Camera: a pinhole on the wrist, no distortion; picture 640 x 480 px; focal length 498.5 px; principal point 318.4 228.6 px. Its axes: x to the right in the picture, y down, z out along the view. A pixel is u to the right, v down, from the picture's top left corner.
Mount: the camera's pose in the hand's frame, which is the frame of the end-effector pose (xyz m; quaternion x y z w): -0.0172 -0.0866 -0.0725 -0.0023 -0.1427 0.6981 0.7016
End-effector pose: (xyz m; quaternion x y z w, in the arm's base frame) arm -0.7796 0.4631 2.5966 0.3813 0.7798 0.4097 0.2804
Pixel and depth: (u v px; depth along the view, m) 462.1 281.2 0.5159
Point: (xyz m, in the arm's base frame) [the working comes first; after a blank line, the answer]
In the camera's frame: 0.1487 0.0544 0.5159

-0.3659 0.4887 2.3608
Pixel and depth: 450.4 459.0 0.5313
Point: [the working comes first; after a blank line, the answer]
In the camera's frame: 0.1407 0.2456 0.5313

-0.2823 0.3189 2.3923
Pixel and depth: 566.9 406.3 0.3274
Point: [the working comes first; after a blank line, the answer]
In the camera's frame: 0.1632 0.1167 0.3274

-0.4769 0.4086 2.5052
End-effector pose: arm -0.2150 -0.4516 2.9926 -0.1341 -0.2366 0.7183 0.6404
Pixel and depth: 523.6 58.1 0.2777
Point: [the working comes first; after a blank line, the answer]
In the camera's frame: 0.1143 -0.0950 0.2777

-0.3074 -0.4719 3.2114
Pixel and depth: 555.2 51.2 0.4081
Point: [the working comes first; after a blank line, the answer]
In the camera's frame: 0.1939 -0.1452 0.4081

-0.4291 -0.4796 3.3162
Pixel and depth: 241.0 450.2 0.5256
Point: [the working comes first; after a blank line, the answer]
In the camera's frame: -0.0816 0.2336 0.5256

-0.1211 -0.8414 3.4025
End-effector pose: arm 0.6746 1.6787 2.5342 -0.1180 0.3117 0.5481 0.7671
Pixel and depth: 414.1 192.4 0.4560
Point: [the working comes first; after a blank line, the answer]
In the camera's frame: 0.0875 -0.0331 0.4560

0.8773 1.7876 2.8700
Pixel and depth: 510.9 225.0 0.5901
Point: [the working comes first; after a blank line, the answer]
In the camera's frame: 0.2279 -0.0043 0.5901

0.8156 1.8636 3.0401
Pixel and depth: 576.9 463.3 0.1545
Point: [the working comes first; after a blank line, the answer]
In the camera's frame: 0.0801 0.0727 0.1545

0.7100 1.6124 2.6616
